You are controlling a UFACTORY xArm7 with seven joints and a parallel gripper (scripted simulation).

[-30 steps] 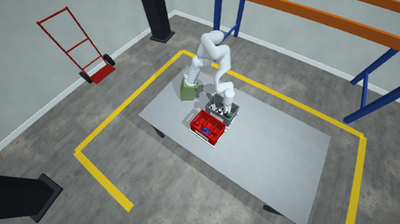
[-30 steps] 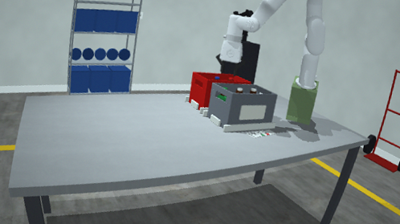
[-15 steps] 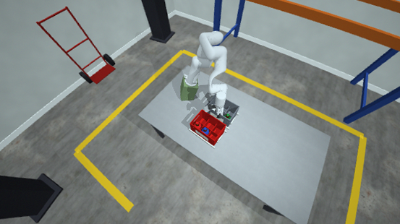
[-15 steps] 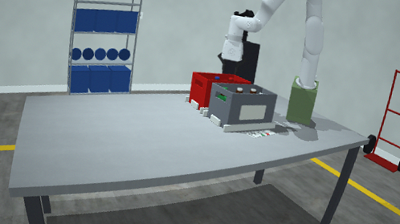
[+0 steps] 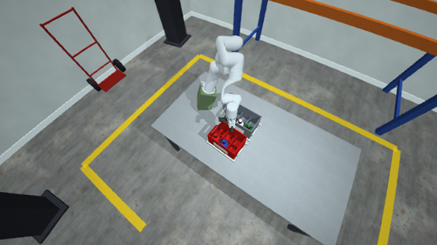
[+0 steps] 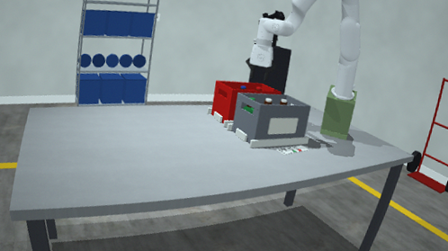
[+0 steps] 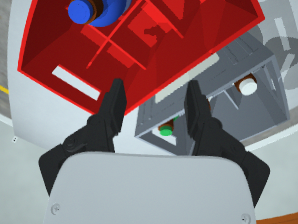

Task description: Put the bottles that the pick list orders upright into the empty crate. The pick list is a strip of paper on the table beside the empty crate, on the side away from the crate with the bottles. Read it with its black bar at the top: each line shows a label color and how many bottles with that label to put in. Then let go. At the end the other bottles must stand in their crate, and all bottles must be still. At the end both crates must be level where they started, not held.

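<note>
My gripper is now 10 cm past the red bottle, 8 cm to the left of it and 15 cm above it. The rest, counted from my hand: red crate (6 cm to the right, 16 cm below); blue-capped bottle (1 cm behind, 10 cm to the right, 15 cm below); white-label bottle (4 cm behind, 14 cm to the left, 15 cm below).
</note>
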